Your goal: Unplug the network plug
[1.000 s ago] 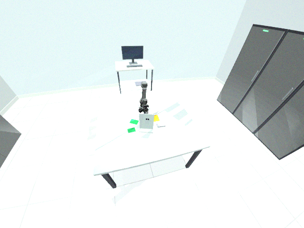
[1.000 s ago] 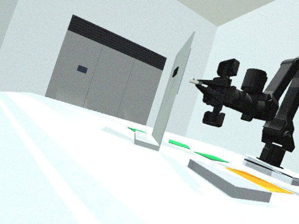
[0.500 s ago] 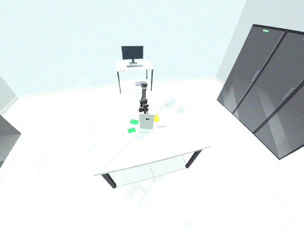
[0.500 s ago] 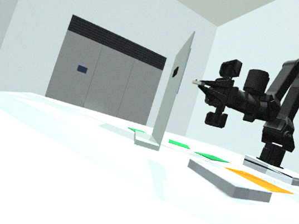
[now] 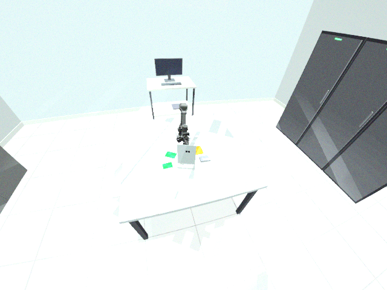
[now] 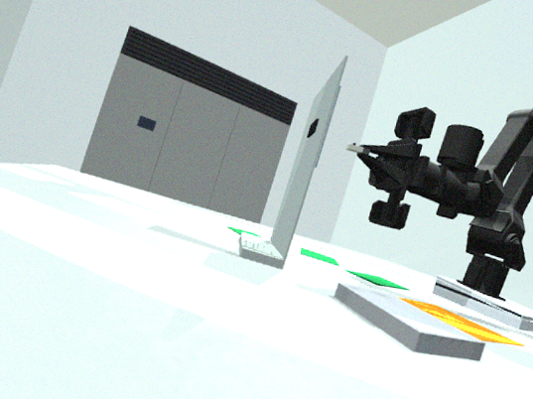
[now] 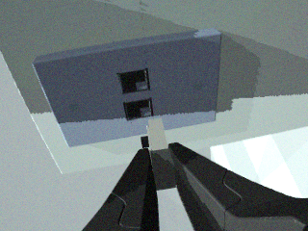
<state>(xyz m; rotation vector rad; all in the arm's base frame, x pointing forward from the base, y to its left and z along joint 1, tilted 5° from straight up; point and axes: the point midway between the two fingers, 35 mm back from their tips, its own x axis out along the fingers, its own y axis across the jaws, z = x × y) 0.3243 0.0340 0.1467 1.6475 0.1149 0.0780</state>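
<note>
My gripper tip is now 180 mm above the orange marked square, 120 mm past it and 110 mm to the right of it. From my gripper tip the other things lie so: flat grey slab: 190 mm to the left, 180 mm below, 10 mm ahead; then upright grey panel: 80 mm ahead, 60 mm below, 10 mm to the right; then network plug: right at my gripper tip.
</note>
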